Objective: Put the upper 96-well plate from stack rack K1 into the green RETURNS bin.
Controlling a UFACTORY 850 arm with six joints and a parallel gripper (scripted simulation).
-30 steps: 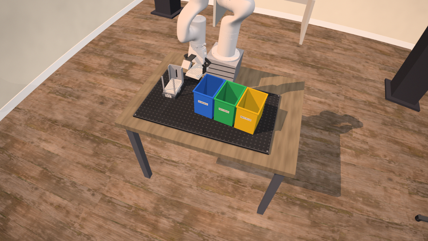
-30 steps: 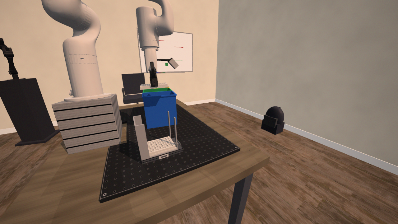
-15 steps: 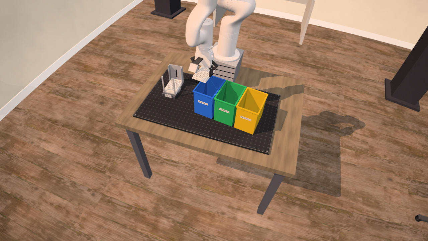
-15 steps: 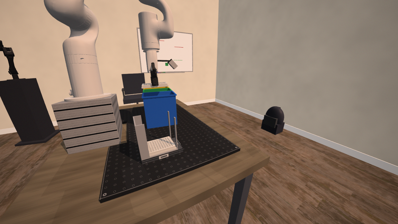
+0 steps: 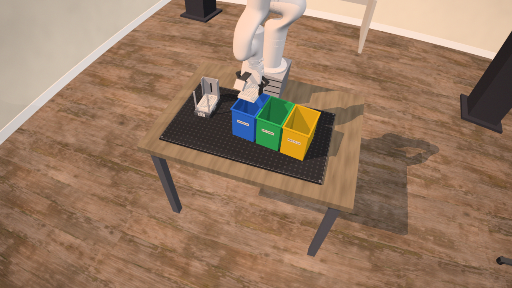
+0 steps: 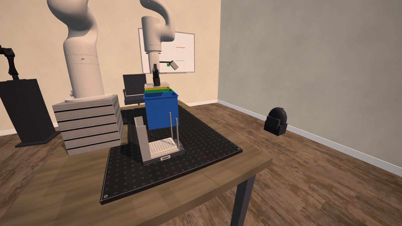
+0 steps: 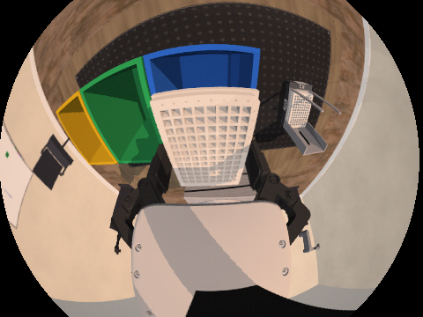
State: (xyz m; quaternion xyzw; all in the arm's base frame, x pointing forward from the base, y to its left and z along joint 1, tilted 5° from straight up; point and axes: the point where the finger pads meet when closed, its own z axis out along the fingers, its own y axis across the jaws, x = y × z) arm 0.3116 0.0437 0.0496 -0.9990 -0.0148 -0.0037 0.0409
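My hand is 160 mm above the green returns bin, 140 mm to the right of it and 10 mm short of it. The rest, counted from my hand: yellow bin (270 mm to the left, 160 mm below, 10 mm ahead); blue bin (160 mm below, 10 mm ahead).
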